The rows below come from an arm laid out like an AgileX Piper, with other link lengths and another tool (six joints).
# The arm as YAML. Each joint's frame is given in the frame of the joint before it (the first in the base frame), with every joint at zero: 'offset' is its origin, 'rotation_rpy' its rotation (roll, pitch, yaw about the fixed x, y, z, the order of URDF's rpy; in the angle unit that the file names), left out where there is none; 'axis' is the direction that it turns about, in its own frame. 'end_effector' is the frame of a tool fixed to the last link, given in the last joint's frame.
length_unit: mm
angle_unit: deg
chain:
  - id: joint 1
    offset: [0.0, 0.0, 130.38]
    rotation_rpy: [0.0, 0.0, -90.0]
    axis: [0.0, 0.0, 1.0]
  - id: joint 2
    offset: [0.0, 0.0, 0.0]
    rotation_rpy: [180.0, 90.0, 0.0]
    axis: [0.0, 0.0, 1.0]
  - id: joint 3
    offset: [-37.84, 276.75, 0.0]
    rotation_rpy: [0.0, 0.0, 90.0]
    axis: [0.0, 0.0, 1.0]
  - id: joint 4
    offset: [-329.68, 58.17, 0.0]
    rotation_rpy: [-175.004, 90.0, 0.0]
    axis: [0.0, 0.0, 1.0]
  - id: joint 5
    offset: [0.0, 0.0, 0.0]
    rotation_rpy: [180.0, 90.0, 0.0]
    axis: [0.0, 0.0, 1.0]
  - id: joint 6
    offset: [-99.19, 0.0, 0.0]
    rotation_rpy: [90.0, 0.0, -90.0]
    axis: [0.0, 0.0, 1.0]
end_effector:
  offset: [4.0, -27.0, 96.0]
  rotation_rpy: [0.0, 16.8, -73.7]
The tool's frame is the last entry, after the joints.
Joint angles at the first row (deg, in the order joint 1, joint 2, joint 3, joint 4, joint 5, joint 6):
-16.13, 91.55, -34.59, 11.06, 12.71, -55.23
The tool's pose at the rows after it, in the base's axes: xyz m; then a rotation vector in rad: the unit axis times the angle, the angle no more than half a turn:
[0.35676 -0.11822 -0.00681 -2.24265 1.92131 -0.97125]
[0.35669 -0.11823 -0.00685 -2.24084 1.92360 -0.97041]
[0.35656 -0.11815 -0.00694 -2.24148 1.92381 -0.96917]
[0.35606 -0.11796 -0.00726 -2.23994 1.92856 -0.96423]
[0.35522 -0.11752 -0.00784 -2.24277 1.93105 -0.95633]
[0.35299 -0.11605 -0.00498 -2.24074 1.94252 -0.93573]
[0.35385 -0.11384 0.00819 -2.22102 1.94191 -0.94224]
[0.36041 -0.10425 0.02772 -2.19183 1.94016 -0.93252]
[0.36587 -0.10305 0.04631 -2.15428 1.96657 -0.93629]
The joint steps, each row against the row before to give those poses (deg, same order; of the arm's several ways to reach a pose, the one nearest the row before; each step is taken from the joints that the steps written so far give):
0.00, 0.00, 0.00, -0.01, -0.95, -0.04
0.00, 0.00, 0.00, 0.01, 0.01, 0.11
0.00, 0.00, 0.00, -0.01, 0.06, 0.00
0.00, -0.01, 0.00, 0.01, 0.16, 0.20
0.00, 0.01, 0.00, 0.00, 0.32, 0.06
0.00, -0.87, 0.00, -0.06, 1.52, 0.62
0.21, -2.54, 0.00, -0.01, 1.84, 0.75
1.48, -2.79, -1.25, -0.20, 3.37, 2.53
0.58, -2.02, -1.71, -2.00, 2.90, 4.22

